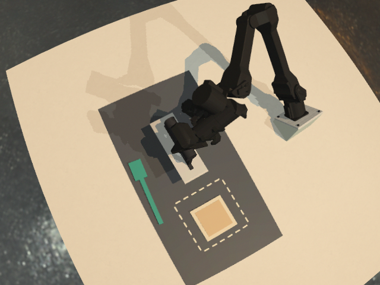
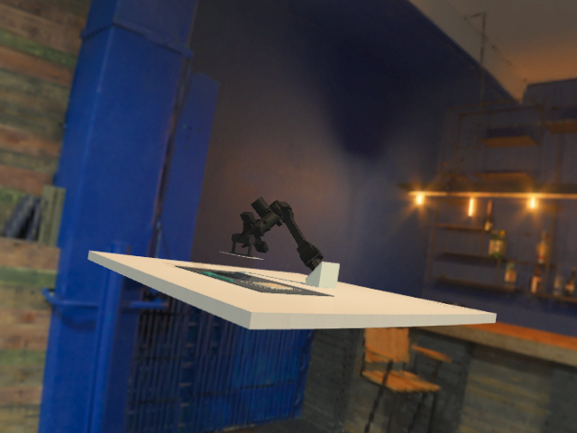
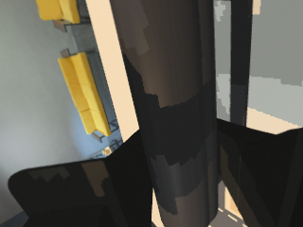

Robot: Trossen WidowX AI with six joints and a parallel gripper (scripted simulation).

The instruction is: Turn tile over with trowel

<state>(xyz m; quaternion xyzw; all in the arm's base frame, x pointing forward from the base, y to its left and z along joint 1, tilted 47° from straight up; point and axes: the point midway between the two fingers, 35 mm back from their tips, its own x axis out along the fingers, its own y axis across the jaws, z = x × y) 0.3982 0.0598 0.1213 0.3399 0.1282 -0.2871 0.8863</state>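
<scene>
My gripper tip is now 140 mm above the green trowel, 110 mm short of it and 20 mm to the right of it. The rest, counted from my gripper tip: dark mat: 160 mm below, 40 mm to the left, 30 mm behind; then tile: 200 mm to the left, 140 mm below, 30 mm behind.
</scene>
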